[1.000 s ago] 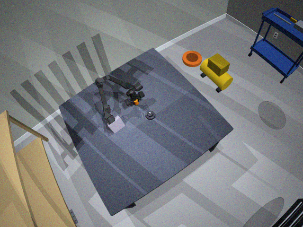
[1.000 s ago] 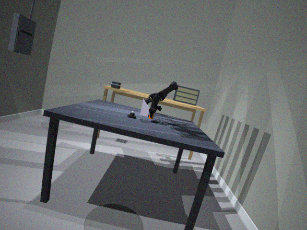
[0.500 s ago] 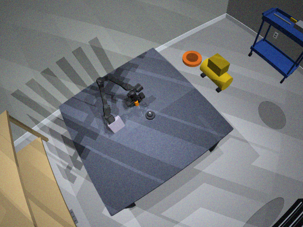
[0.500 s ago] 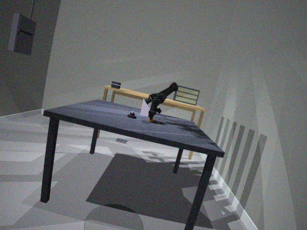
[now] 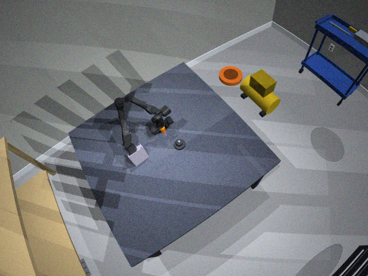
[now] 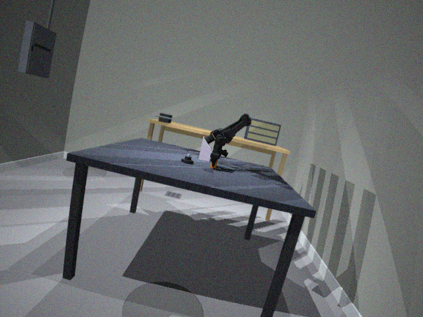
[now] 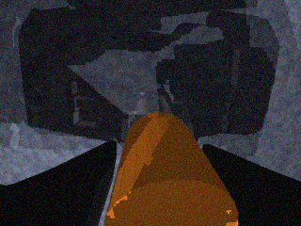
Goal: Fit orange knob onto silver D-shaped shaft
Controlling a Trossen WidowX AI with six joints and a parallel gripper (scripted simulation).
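My gripper tip is now 3 cm below the orange knob. Round my gripper tip: round dark pedestal 5 cm ahead, 18 cm to the right, 2 cm above.
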